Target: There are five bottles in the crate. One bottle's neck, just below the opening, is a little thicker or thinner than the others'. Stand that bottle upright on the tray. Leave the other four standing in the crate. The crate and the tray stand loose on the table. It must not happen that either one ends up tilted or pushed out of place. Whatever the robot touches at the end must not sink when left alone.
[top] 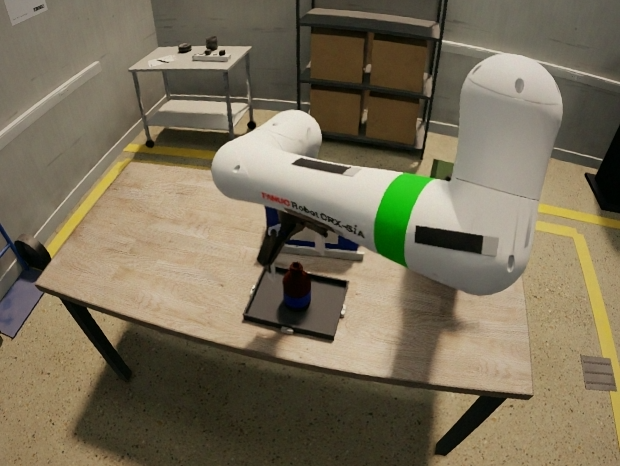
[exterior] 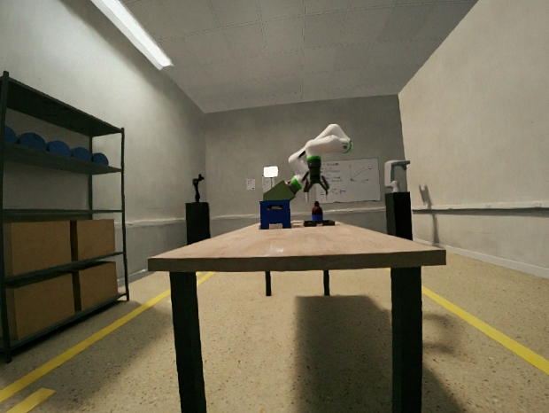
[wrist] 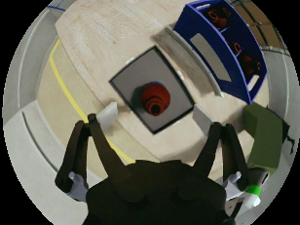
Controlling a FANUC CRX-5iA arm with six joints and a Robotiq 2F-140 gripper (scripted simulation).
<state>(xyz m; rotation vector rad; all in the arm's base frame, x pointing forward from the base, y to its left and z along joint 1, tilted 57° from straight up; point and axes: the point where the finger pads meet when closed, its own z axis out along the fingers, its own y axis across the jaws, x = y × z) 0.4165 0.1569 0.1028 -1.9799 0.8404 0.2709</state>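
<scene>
The bottle lies 9 cm below my hand. Round my hand: dark tray: 16 cm below; blue crate: 28 cm to the right, 9 cm below.
</scene>
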